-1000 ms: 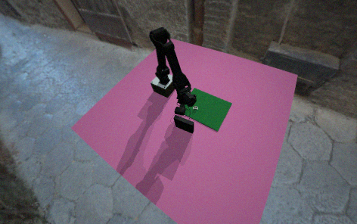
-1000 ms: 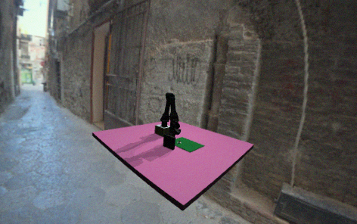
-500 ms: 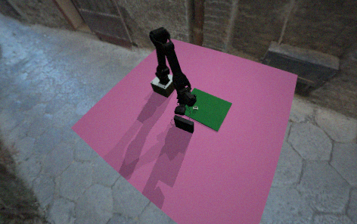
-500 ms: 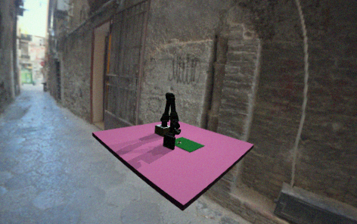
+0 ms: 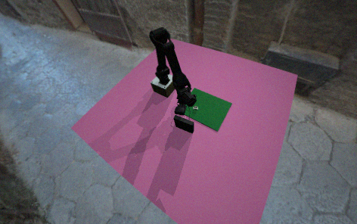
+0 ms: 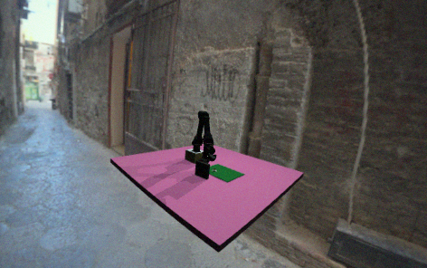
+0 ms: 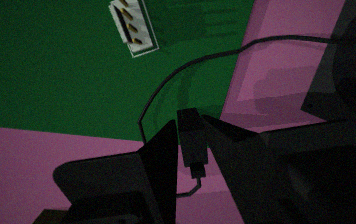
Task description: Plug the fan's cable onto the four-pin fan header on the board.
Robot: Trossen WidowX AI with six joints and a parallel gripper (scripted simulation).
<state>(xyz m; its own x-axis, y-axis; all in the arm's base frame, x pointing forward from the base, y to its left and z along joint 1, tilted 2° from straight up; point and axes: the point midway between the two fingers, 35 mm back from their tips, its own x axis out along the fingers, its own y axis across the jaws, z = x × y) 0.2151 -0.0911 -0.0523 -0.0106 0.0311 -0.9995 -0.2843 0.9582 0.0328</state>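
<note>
My gripper tip is 120 mm short of the green board, 90 mm to the right of it and 30 mm above it. Round my gripper tip: black plug 10 mm behind, 10 mm above; then black fan 110 mm to the right, 80 mm ahead, 40 mm above.
</note>
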